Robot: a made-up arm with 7 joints.
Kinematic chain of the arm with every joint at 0, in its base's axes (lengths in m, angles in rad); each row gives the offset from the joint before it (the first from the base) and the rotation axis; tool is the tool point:
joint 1: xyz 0 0 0 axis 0 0.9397 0.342
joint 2: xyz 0 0 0 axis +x
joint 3: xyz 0 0 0 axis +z
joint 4: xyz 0.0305 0 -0.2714 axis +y
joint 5: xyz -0.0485 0 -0.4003 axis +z
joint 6: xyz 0 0 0 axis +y
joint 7: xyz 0 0 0 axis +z
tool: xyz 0 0 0
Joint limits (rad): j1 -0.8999..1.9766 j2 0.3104..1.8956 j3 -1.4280..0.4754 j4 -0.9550..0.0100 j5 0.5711..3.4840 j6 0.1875..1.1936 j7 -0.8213..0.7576
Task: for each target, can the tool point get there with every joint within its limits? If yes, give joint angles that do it. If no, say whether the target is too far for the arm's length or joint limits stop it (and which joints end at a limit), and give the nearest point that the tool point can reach.
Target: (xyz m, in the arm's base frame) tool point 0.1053 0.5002 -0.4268
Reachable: yes | joints 0.0727 1.1115 -0.8119 -0.5901 2.0266 0.3148 0.2160
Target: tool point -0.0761 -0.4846 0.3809
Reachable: no: joint limits stop it (at a limit: joint 1, joint 2, joint 3, joint 4) | nearest point -0.5047 -0.3824 0.0373 | short by 0.559 m
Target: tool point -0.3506 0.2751 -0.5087
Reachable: yes | joints 0.6343 0.5614 -0.7995 -0.2468 0.9564 0.4928 0.6234
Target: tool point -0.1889 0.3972 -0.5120
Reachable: yes | joints 0.3258 0.6690 -0.6760 -0.1037 1.7759 0.4534 0.0851
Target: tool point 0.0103 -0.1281 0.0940
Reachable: no: joint limits stop it (at a limit: joint 1, joint 2, joint 3, joint 4) | nearest point -0.5047 -0.3824 0.0373 | short by 0.577 m
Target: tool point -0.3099 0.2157 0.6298
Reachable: no: too far | nearest point -0.4601 0.3340 0.3574 | short by 0.333 m
